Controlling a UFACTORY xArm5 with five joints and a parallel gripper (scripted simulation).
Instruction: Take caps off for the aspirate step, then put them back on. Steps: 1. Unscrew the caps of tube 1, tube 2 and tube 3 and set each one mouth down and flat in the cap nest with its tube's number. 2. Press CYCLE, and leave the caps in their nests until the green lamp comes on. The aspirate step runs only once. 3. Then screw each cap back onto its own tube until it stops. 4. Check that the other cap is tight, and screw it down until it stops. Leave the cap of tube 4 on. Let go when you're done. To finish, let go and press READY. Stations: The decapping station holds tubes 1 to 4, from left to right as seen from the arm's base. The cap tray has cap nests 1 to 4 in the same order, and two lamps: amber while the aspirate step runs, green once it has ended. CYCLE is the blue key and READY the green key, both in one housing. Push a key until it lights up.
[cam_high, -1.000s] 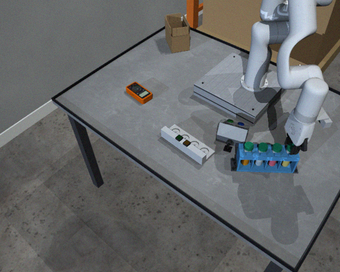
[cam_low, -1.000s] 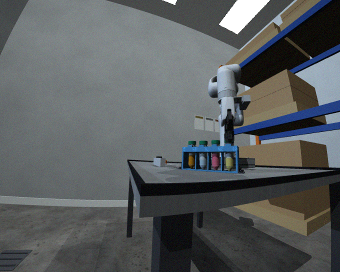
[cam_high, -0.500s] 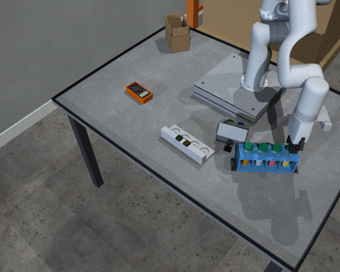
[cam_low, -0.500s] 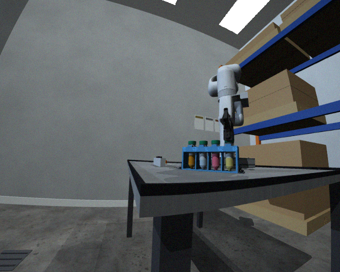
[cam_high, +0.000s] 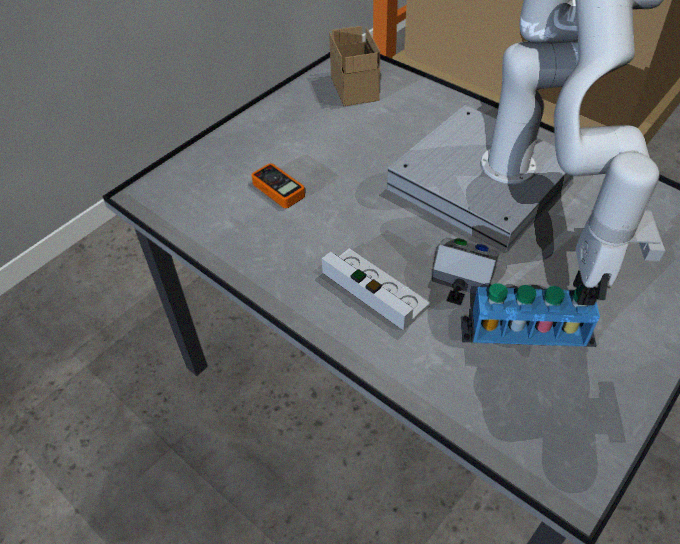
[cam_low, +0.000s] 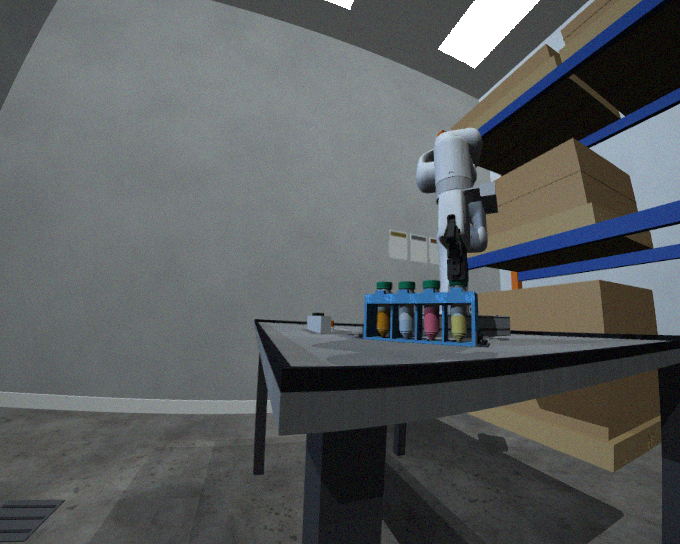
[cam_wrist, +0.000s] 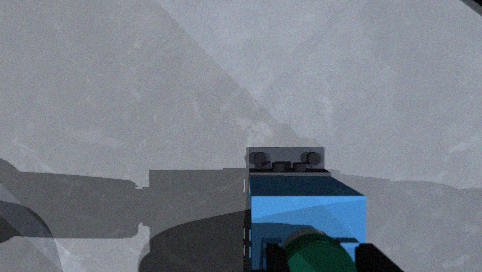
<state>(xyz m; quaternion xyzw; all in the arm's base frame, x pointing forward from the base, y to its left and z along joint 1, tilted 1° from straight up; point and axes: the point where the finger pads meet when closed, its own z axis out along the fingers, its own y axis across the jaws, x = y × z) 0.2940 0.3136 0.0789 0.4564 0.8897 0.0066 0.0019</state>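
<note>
Right now the threaded neck is 80 mm to the right of my hand, 60 mm ahead of it and 20 mm below it. From my hand the other things lie so: green key 270 mm to the right, 70 mm below, 20 mm behind; blue key 230 mm to the right, 70 mm below, 30 mm behind; key housing 250 mm to the right, 80 mm below, 10 mm behind.
</note>
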